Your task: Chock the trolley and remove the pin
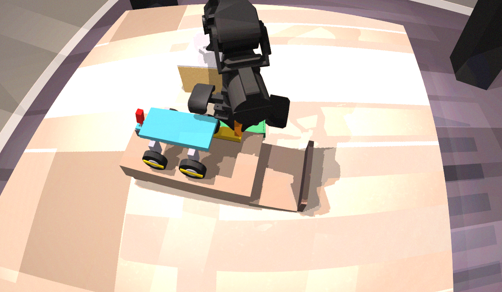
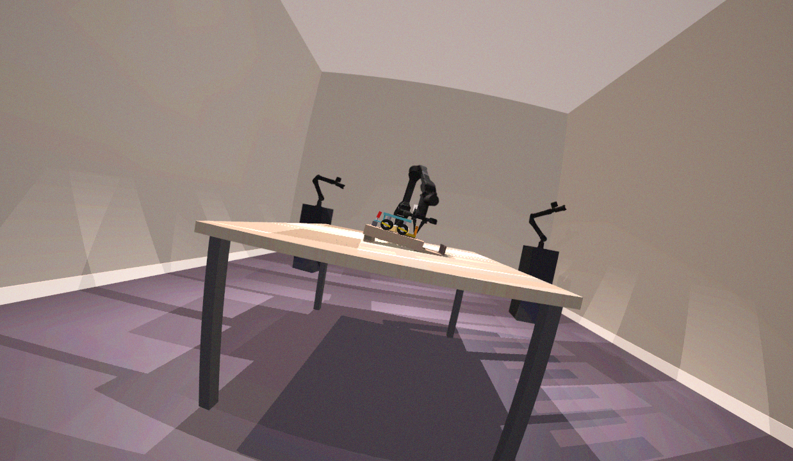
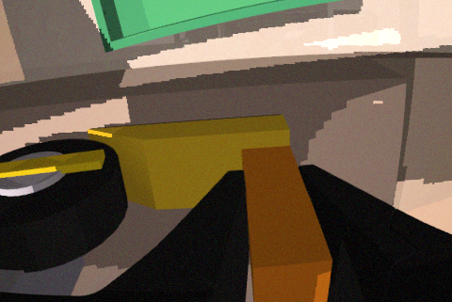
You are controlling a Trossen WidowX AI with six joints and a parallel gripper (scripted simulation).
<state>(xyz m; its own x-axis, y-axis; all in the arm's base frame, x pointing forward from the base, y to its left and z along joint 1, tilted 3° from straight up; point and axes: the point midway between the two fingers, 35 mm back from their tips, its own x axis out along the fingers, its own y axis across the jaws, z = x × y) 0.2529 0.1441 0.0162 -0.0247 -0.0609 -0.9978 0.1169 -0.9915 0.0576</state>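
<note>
The yellow chock is 2 cm to the right of my gripper tip. The rest, counted from my gripper tip: dark stop board (4 cm ahead, 16 cm to the left, 6 cm below); then green tray (7 cm behind, 3 cm to the right, 9 cm below); then trolley (7 cm ahead, 10 cm to the right, 2 cm above).
</note>
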